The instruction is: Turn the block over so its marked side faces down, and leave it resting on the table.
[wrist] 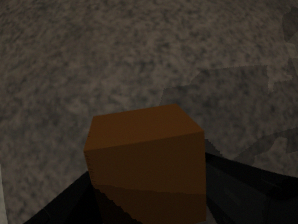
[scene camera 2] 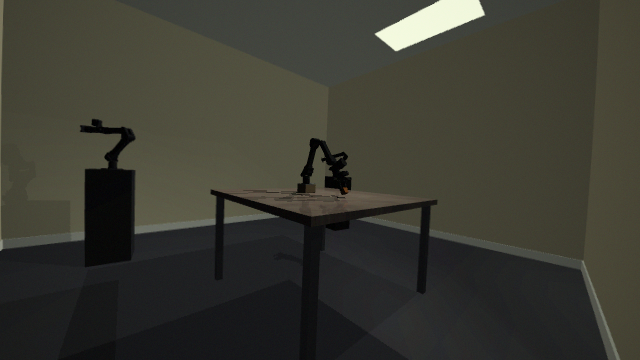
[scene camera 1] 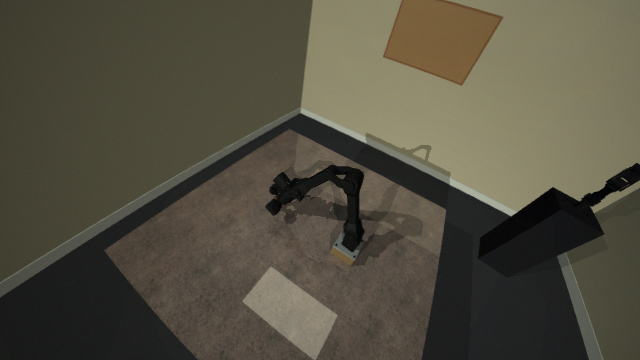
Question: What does my gripper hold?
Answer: An orange block.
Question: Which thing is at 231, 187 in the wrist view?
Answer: My gripper.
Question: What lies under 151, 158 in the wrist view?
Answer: An orange block.
